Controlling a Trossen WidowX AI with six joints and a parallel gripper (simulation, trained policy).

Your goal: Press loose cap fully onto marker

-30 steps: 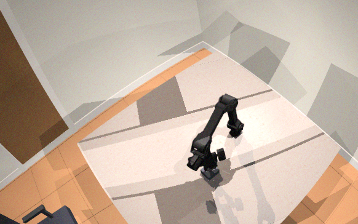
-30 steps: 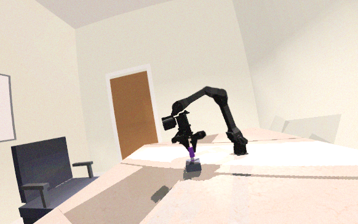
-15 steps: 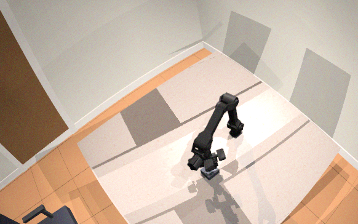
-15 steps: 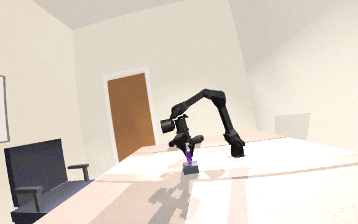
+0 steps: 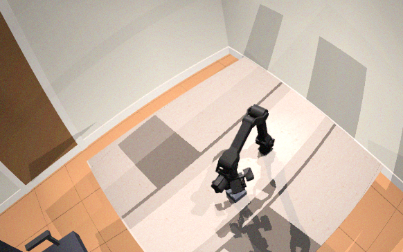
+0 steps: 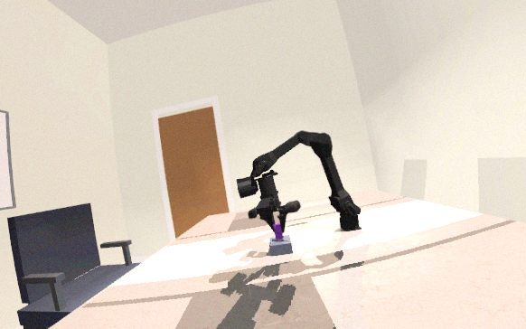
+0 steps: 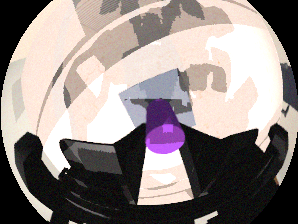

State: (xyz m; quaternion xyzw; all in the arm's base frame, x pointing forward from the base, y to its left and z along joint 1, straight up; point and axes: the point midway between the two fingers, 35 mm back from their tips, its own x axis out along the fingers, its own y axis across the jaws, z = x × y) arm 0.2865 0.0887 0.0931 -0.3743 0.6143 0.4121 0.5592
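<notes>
My gripper tip is 1 cm to the right of the purple cap and 1 cm below it. Round my gripper tip: grey holder block 1 cm to the left, 4 cm below.
</notes>
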